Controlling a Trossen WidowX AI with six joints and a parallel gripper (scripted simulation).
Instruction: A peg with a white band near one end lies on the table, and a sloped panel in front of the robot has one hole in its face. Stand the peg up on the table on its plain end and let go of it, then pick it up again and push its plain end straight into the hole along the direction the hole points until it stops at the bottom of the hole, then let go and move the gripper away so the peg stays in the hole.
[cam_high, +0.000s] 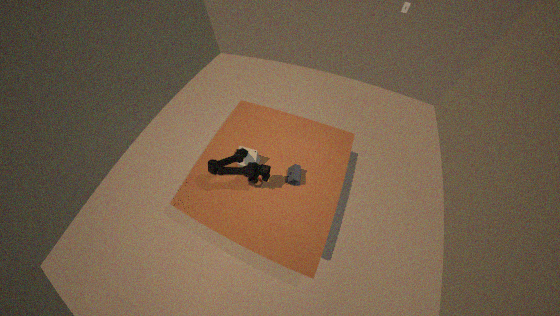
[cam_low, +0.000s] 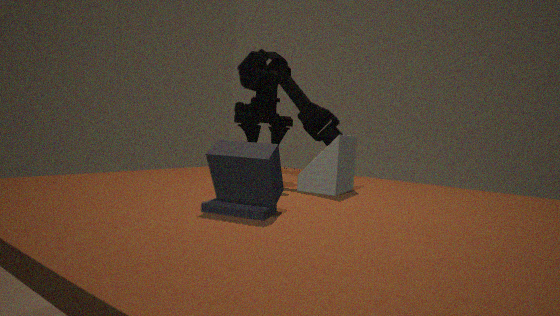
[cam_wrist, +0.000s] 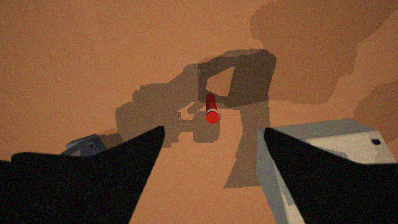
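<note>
My gripper tip is now 5 cm above the red peg. Round my gripper tip: sloped panel 22 cm ahead, 15 cm to the left, 3 cm below.
</note>
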